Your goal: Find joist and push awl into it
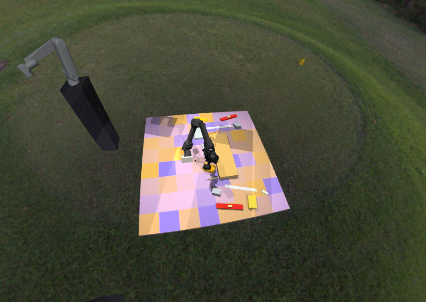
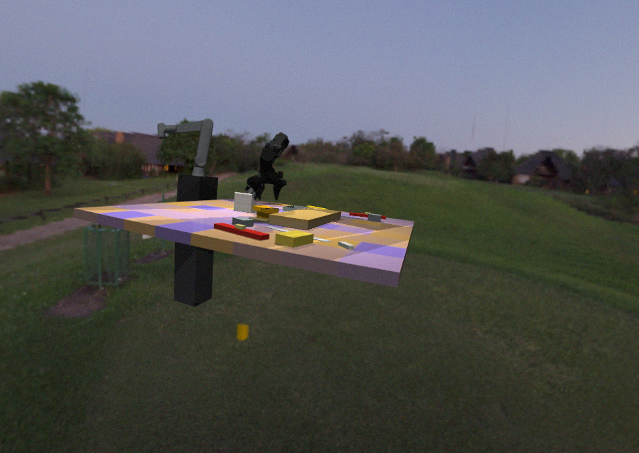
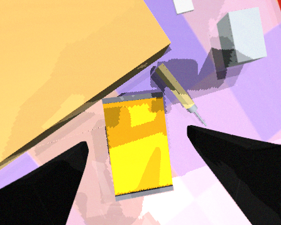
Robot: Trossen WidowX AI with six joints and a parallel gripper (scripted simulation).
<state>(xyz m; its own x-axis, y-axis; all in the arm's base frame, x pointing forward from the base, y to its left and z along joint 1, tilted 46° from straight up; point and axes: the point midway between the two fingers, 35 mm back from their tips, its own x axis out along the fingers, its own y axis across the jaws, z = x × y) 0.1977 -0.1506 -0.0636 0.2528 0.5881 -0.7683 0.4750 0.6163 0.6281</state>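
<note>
The yellow stud finder is 30 mm behind my gripper tip, 20 mm to the left of it and 80 mm below it. Round my gripper tip: grey block: 10 mm ahead, 220 mm to the right, 80 mm below; then awl: 20 mm behind, 90 mm to the right, 80 mm below; then yellow block: 300 mm ahead, 370 mm to the right, 80 mm below.
</note>
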